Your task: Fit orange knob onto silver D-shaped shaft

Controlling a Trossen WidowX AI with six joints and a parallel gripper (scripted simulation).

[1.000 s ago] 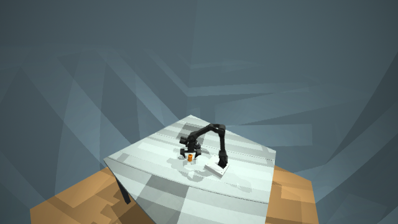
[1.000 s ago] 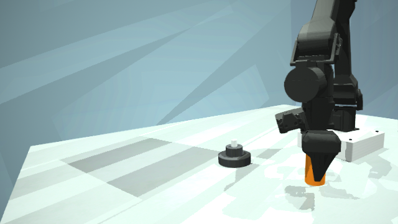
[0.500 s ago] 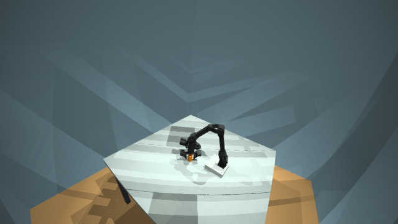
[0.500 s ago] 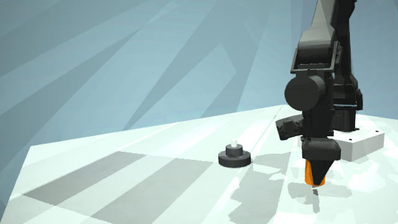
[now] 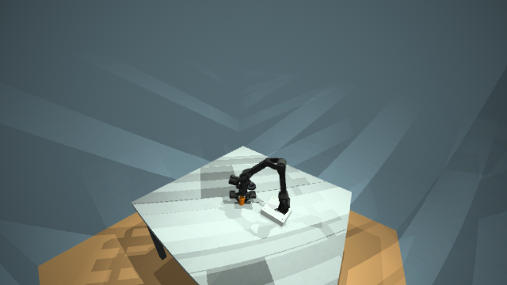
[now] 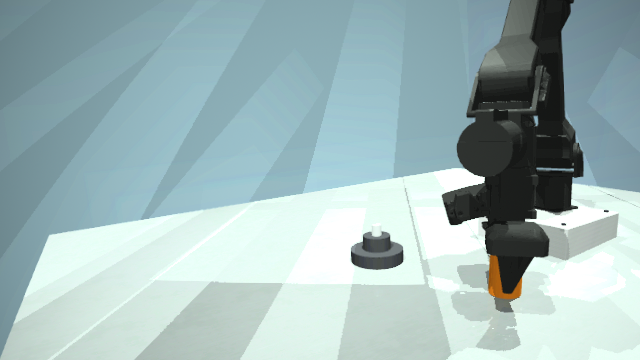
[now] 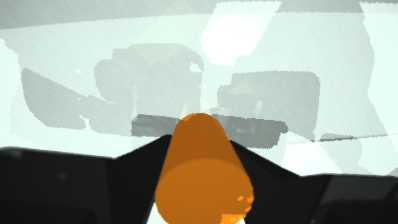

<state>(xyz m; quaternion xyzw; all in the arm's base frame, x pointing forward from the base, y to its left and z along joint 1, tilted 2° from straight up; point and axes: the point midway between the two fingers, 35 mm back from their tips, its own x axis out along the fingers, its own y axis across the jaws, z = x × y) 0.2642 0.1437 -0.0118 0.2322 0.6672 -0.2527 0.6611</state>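
Right now the dark round pedestal is 19 cm to the right of my gripper tip, 8 cm ahead of it and 2 cm above it. Also, from my gripper tip: orange knob (4 cm above).
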